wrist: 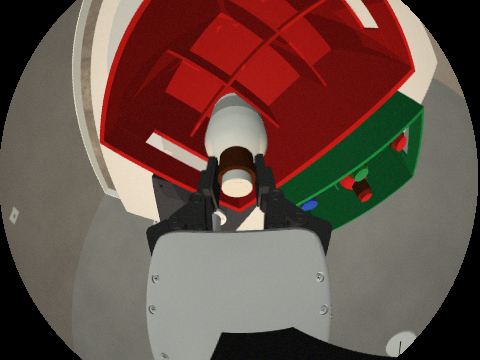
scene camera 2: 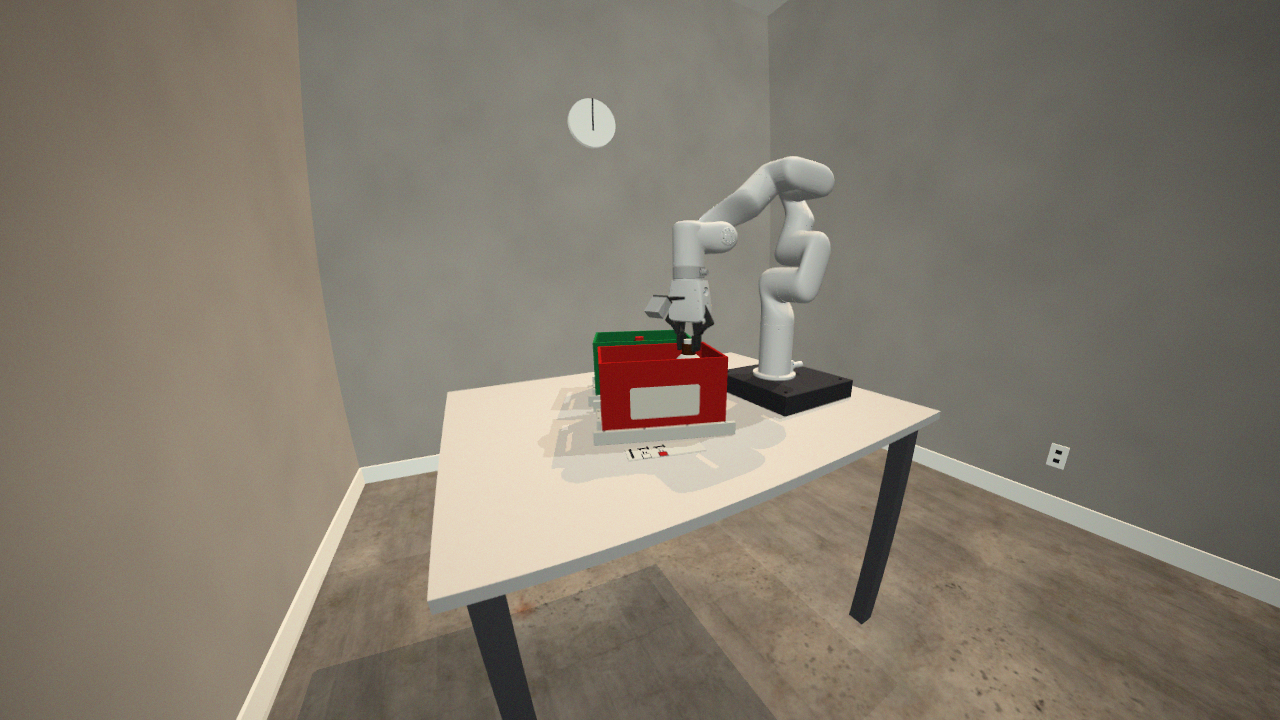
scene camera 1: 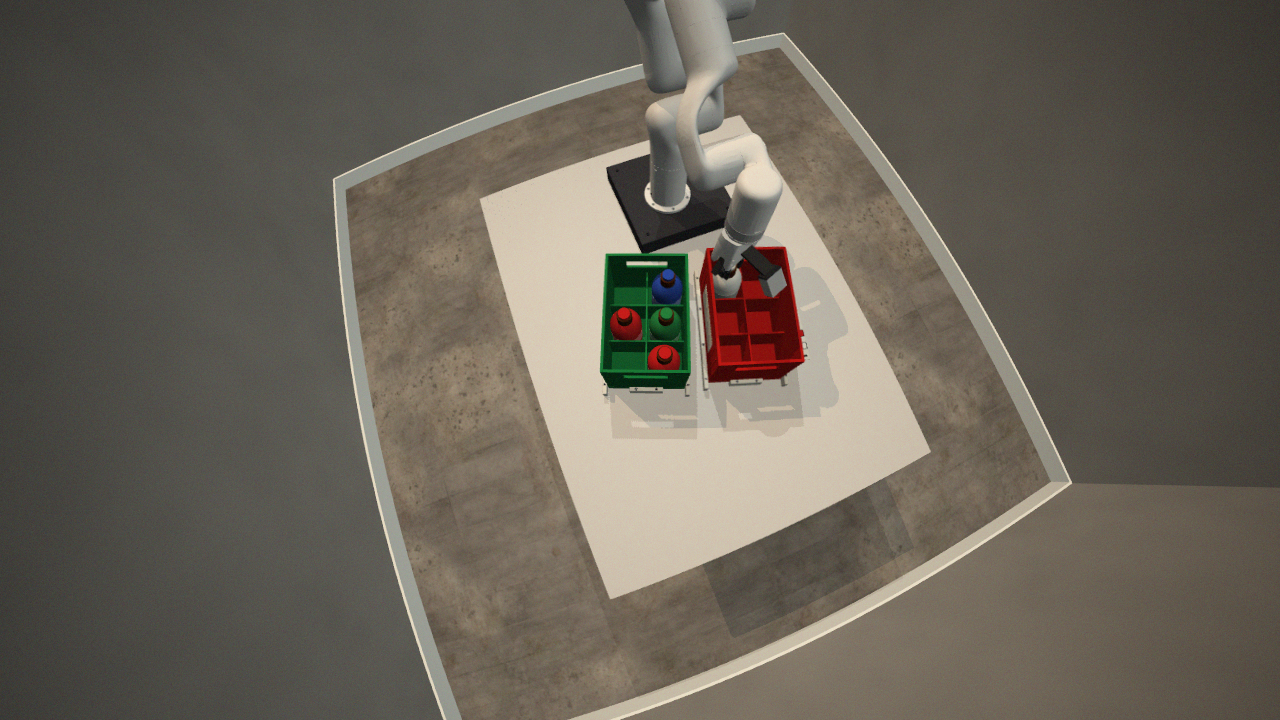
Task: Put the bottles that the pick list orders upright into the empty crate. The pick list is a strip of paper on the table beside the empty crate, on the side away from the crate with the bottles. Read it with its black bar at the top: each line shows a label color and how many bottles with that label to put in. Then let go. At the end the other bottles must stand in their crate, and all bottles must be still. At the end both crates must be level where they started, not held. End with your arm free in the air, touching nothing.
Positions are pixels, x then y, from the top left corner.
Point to a green crate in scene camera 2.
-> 621, 338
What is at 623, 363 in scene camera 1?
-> A green crate.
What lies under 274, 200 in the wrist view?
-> The gripper.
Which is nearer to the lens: the white bottle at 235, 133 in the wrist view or the red crate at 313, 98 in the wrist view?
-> The white bottle.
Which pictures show the red crate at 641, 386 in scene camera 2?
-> The wrist view, scene camera 2 and scene camera 1: all of them.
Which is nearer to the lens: the green crate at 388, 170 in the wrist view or the red crate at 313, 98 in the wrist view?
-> The red crate.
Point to a red crate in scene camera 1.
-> At 774, 331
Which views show the gripper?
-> The wrist view, scene camera 2 and scene camera 1: all of them.
